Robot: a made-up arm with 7 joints.
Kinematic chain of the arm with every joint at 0, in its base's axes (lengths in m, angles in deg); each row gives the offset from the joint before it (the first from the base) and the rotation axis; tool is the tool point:
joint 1: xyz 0 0 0.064 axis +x
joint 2: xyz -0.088 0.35 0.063 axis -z
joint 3: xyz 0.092 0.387 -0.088 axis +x
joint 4: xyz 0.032 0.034 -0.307 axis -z
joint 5: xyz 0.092 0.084 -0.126 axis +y
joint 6: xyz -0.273 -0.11 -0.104 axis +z
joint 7: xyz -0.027 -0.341 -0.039 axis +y
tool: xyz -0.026 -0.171 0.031
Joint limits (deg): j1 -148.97..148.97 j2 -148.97..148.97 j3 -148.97..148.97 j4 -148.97..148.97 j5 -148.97..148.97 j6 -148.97..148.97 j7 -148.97..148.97
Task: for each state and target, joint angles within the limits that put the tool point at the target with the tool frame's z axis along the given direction. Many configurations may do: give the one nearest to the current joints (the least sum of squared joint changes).
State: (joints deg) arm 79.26 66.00 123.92 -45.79 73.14 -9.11 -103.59
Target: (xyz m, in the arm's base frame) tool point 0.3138 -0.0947 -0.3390 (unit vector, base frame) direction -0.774 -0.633 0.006
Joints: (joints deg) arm 58.15 101.61 98.87 -64.36 118.81 9.63 -66.52
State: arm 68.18 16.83 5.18 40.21 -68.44 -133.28 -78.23
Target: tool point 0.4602 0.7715 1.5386 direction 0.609 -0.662 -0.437
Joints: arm 78.27 4.56 45.32 53.41 -56.91 -146.69 -83.50
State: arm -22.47 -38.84 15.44 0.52 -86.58 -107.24 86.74
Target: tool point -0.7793 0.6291 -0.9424 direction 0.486 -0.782 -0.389
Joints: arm 0.18 -47.18 6.75 -6.41 -42.35 -116.39 88.47
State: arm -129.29 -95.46 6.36 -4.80 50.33 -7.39 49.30
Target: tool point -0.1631 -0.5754 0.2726 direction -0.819 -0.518 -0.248
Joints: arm -142.24 -132.16 30.21 -7.50 53.08 0.82 49.66
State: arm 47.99 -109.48 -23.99 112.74 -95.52 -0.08 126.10
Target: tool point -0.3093 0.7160 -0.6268 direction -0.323 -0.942 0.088
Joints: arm 46.99 -94.70 -20.89 130.19 -84.15 -28.76 102.06
